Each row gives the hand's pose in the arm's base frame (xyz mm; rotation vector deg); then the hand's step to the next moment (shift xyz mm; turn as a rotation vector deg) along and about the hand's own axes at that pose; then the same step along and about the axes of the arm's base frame.
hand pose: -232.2 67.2 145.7 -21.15 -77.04 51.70
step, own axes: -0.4 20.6 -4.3 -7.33 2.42 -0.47
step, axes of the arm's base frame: -3.1 13.7 -15.7 -0.13 -3.77 -6.75
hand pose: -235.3 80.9 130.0 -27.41 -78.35 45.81
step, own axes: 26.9 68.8 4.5 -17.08 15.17 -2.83
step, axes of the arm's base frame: -19.5 64.4 -30.8 -0.73 -2.28 -22.89
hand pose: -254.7 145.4 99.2 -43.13 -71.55 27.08
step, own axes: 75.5 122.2 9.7 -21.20 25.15 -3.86
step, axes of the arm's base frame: 20.5 137.4 -37.8 -0.09 1.36 -33.09
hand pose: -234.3 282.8 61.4 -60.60 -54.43 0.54
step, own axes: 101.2 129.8 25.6 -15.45 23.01 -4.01
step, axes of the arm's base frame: 99.8 130.9 -25.7 2.68 2.59 -27.76
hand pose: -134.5 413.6 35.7 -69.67 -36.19 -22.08
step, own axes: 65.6 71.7 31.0 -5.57 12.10 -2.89
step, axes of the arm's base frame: 85.4 55.6 -5.0 3.57 0.76 -13.13
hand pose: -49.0 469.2 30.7 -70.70 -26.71 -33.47
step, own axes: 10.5 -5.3 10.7 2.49 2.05 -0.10
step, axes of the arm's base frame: 4.4 7.5 13.3 3.23 -0.05 0.02
